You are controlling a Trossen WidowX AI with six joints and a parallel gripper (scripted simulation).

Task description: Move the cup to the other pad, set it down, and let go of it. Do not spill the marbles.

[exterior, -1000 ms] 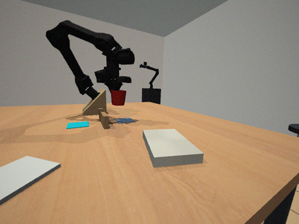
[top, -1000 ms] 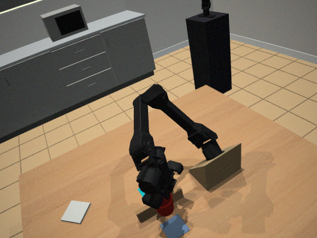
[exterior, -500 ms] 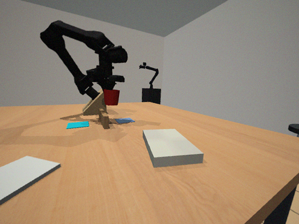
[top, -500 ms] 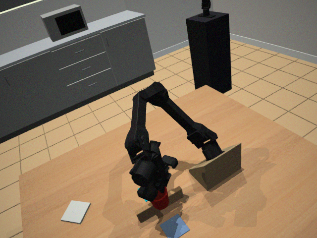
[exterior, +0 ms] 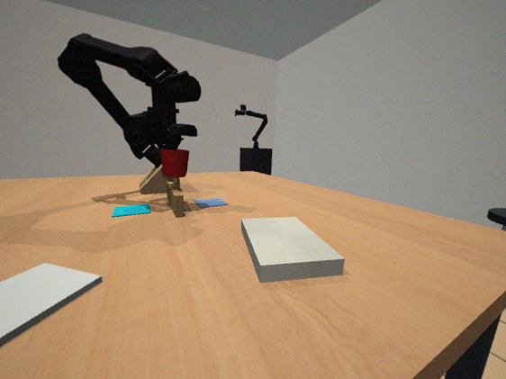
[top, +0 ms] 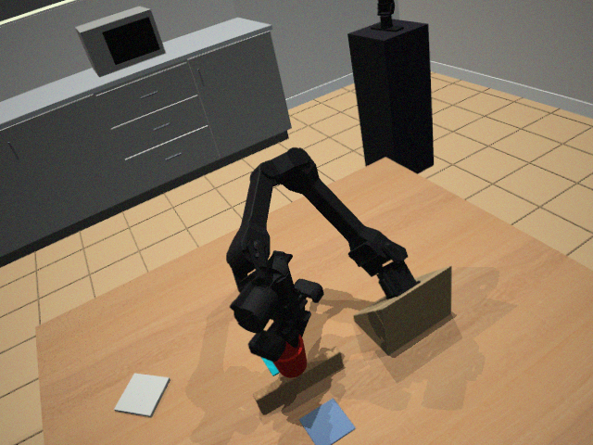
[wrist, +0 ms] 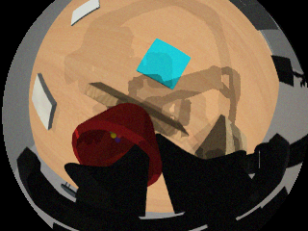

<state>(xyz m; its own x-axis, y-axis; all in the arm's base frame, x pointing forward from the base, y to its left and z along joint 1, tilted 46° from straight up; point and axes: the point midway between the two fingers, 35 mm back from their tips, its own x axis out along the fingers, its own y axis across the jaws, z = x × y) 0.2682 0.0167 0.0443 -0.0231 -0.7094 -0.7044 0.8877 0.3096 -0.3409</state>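
Now: the cyan pad 130 mm below my gripper tip, 100 mm to the right of it and 10 mm ahead of it. From my gripper tip the other things lie so: wooden bar: 100 mm below, 20 mm ahead, 10 mm to the left; then red cup: 30 mm ahead, 10 mm to the left; then white block: 360 mm ahead, 130 mm to the left, 110 mm below.
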